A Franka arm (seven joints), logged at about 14 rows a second.
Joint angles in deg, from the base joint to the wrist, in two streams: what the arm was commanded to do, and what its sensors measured. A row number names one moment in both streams.
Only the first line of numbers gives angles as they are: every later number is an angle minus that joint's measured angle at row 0.
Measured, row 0: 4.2 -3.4 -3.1 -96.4 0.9 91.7 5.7
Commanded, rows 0 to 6: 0.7 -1.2 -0.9 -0.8 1.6 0.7 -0.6; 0.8 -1.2 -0.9 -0.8 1.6 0.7 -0.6; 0.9 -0.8 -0.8 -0.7 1.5 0.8 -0.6; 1.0 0.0 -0.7 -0.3 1.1 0.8 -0.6; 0.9 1.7 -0.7 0.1 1.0 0.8 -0.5; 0.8 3.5 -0.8 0.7 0.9 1.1 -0.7; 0.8 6.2 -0.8 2.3 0.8 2.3 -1.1
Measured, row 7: 0.2 1.5 0.0 -0.2 0.0 0.7 0.0
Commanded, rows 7 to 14: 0.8 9.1 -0.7 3.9 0.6 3.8 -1.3; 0.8 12.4 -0.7 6.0 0.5 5.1 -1.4; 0.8 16.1 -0.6 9.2 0.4 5.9 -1.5; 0.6 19.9 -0.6 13.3 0.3 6.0 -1.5; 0.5 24.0 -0.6 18.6 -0.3 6.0 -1.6; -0.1 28.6 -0.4 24.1 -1.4 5.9 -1.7; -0.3 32.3 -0.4 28.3 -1.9 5.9 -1.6; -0.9 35.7 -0.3 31.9 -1.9 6.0 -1.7
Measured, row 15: -0.1 26.7 -0.2 19.7 -0.9 8.3 0.0
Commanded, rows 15 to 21: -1.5 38.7 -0.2 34.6 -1.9 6.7 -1.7; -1.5 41.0 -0.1 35.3 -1.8 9.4 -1.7; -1.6 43.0 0.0 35.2 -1.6 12.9 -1.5; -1.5 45.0 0.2 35.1 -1.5 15.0 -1.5; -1.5 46.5 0.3 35.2 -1.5 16.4 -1.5; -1.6 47.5 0.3 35.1 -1.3 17.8 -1.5; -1.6 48.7 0.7 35.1 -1.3 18.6 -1.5
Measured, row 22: -1.3 45.6 0.0 31.8 -1.0 18.0 -0.4
